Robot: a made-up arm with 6 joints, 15 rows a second.
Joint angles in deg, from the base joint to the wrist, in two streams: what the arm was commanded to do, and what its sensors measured. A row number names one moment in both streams.
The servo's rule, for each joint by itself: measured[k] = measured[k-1] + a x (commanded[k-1-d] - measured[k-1]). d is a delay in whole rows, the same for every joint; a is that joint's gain. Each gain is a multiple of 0.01, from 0.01 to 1. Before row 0 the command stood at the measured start. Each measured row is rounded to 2 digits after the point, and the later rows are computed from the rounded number. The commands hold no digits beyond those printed.
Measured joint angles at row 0:
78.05 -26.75 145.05 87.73 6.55 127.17
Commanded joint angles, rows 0 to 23:
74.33 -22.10 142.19 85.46 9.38 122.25
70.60 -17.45 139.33 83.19 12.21 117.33
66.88 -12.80 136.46 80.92 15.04 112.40
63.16 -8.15 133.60 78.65 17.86 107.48
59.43 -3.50 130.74 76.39 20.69 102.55
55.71 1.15 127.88 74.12 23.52 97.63
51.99 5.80 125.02 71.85 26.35 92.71
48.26 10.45 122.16 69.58 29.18 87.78
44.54 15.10 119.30 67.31 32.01 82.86
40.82 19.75 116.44 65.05 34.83 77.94
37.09 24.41 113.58 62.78 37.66 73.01
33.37 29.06 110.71 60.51 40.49 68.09
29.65 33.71 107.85 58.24 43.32 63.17
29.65 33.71 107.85 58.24 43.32 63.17
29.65 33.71 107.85 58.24 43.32 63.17
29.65 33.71 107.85 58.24 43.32 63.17
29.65 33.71 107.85 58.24 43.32 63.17
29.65 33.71 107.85 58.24 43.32 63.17
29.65 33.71 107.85 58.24 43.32 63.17
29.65 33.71 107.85 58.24 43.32 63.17
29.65 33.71 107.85 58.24 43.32 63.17
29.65 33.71 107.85 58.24 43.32 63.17
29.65 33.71 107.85 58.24 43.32 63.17
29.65 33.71 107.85 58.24 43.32 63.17
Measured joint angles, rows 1 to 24:
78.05 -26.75 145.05 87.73 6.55 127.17
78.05 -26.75 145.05 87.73 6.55 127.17
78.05 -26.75 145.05 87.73 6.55 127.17
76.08 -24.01 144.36 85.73 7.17 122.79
73.18 -20.14 143.15 83.49 8.28 117.93
69.84 -15.81 141.54 81.23 9.77 113.01
66.30 -11.29 139.63 78.96 11.55 108.09
62.66 -6.69 137.50 76.70 13.56 103.16
58.98 -2.06 135.19 74.43 15.75 98.24
55.28 2.58 132.75 72.16 18.08 93.32
51.56 7.22 130.21 69.89 20.52 88.39
47.84 11.87 127.59 67.62 23.05 83.47
44.12 16.52 124.91 65.36 25.64 78.55
40.39 21.18 122.19 63.09 28.28 73.62
36.67 25.83 119.43 60.82 30.97 68.70
32.95 30.48 116.65 58.55 33.69 63.78
31.20 32.39 114.54 58.28 35.81 63.24
30.38 33.17 112.93 58.24 37.46 63.18
29.99 33.49 111.71 58.24 38.75 63.17
29.81 33.62 110.78 58.24 39.76 63.17
29.73 33.67 110.08 58.24 40.54 63.17
29.69 33.69 109.54 58.24 41.15 63.17
29.67 33.70 109.13 58.24 41.63 63.17
29.66 33.71 108.82 58.24 42.00 63.17
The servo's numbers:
d 3
a 0.53 0.59 0.24 0.88 0.22 0.89

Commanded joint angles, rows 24 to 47:
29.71 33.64 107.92 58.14 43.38 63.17
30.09 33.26 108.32 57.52 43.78 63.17
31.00 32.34 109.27 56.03 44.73 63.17
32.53 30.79 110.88 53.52 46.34 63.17
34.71 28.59 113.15 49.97 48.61 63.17
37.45 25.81 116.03 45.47 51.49 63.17
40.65 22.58 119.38 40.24 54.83 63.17
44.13 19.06 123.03 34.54 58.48 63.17
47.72 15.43 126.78 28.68 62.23 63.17
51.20 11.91 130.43 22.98 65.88 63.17
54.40 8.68 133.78 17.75 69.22 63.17
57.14 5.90 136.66 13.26 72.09 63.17
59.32 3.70 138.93 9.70 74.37 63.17
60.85 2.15 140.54 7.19 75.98 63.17
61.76 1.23 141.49 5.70 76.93 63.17
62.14 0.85 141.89 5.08 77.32 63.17
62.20 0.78 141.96 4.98 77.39 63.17
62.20 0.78 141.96 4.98 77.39 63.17
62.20 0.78 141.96 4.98 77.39 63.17
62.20 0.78 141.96 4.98 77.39 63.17
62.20 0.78 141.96 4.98 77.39 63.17
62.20 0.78 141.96 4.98 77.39 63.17
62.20 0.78 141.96 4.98 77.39 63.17
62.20 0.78 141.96 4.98 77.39 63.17
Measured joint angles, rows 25 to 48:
29.65 33.71 108.59 58.24 42.29 63.17
29.65 33.71 108.41 58.24 42.52 63.17
29.65 33.71 108.28 58.24 42.70 63.17
29.68 33.67 108.19 58.15 42.85 63.17
29.90 33.43 108.22 57.60 43.05 63.17
30.48 32.79 108.47 56.22 43.42 63.17
31.57 31.61 109.05 53.84 44.06 63.17
33.23 29.83 110.03 50.43 45.06 63.17
35.47 27.46 111.47 46.07 46.47 63.17
38.22 24.58 113.37 40.94 48.31 63.17
41.35 21.32 115.69 35.31 50.55 63.17
44.73 17.84 118.35 29.48 53.12 63.17
48.16 14.34 121.25 23.76 55.93 63.17
51.47 11.00 124.26 18.47 58.85 63.17
54.48 7.99 127.24 13.89 61.76 63.17
57.05 5.46 130.05 10.20 64.53 63.17
59.06 3.51 132.57 7.55 67.05 63.17
60.49 2.16 134.71 5.92 69.22 63.17
61.36 1.39 136.43 5.18 71.00 63.17
61.81 1.03 137.76 5.00 72.41 63.17
62.02 0.88 138.77 4.98 73.51 63.17
62.12 0.82 139.54 4.98 74.36 63.17
62.16 0.80 140.12 4.98 75.03 63.17
62.18 0.79 140.56 4.98 75.55 63.17

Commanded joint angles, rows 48 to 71:
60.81 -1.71 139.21 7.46 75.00 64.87
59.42 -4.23 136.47 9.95 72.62 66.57
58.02 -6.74 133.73 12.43 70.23 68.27
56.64 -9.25 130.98 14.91 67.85 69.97
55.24 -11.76 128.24 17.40 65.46 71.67
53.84 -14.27 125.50 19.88 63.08 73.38
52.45 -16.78 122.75 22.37 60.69 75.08
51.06 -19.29 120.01 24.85 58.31 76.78
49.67 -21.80 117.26 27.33 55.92 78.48
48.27 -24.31 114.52 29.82 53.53 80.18
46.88 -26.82 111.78 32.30 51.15 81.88
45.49 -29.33 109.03 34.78 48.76 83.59
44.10 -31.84 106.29 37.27 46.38 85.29
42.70 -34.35 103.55 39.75 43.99 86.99
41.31 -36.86 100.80 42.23 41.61 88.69
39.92 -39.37 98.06 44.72 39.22 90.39
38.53 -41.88 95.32 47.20 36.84 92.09
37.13 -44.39 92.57 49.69 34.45 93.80
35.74 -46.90 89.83 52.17 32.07 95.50
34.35 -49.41 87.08 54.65 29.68 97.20
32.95 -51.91 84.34 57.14 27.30 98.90
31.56 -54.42 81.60 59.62 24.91 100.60
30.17 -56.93 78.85 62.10 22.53 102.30
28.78 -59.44 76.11 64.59 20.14 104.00
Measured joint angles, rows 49 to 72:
62.19 0.78 140.90 4.98 75.95 63.17
62.20 0.78 141.15 4.98 76.27 63.17
62.20 0.78 141.34 4.98 76.52 63.17
61.46 -0.69 140.83 7.16 76.19 64.68
60.38 -2.78 139.78 9.62 75.40 66.36
59.13 -5.12 138.33 12.09 74.26 68.06
57.81 -7.56 136.57 14.57 72.85 69.76
56.45 -10.04 134.57 17.06 71.22 71.46
55.07 -12.54 132.39 19.54 69.43 73.17
53.68 -15.04 130.08 22.03 67.51 74.87
52.29 -17.55 127.66 24.51 65.49 76.57
50.90 -20.06 125.16 26.99 63.38 78.27
49.51 -22.57 122.61 29.48 61.21 79.97
48.12 -25.08 120.01 31.96 59.00 81.67
46.73 -27.59 117.37 34.44 56.75 83.38
45.34 -30.10 114.71 36.93 54.47 85.08
43.94 -32.61 112.03 39.41 52.16 86.78
42.55 -35.12 109.33 41.89 49.84 88.48
41.16 -37.63 106.63 44.38 47.50 90.18
39.77 -40.14 103.92 46.86 45.15 91.88
38.37 -42.65 101.20 49.35 42.80 93.59
36.98 -45.16 98.47 51.83 40.44 95.29
35.59 -47.67 95.74 54.31 38.07 96.99
34.19 -50.17 93.00 56.80 35.70 98.69

